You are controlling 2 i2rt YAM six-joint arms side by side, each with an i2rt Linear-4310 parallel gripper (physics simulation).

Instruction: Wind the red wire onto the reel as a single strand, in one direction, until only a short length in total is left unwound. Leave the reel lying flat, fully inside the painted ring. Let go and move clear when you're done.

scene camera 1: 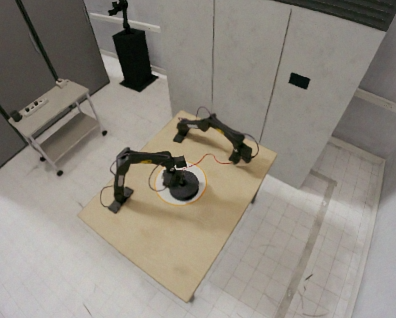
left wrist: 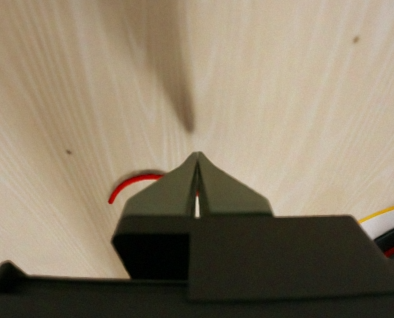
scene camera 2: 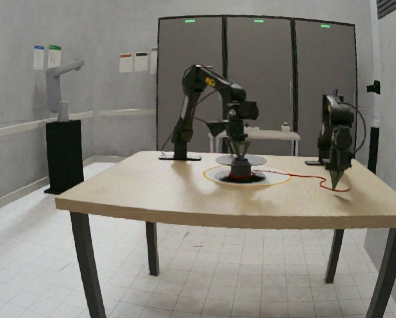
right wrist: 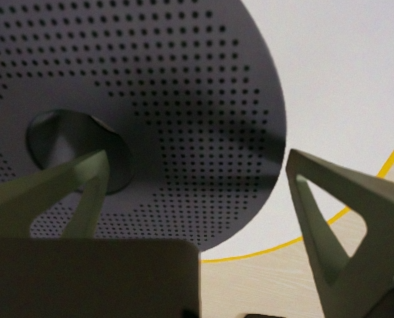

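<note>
The dark reel lies flat, apparently inside the painted ring. Some red wire shows low on its core. The loose red wire curves from the reel to a free end beside my left gripper. My left gripper is shut, its tips low over the wire near that end; whether they pinch it is hidden. My right gripper is open above the reel, one finger over the centre hole's edge, the other by the outer rim.
The wooden table carries both arms. The table's right edge in scene camera 1 is near the left gripper. A small trolley and a black pedestal stand away from the table; tall grey cabinets stand behind it.
</note>
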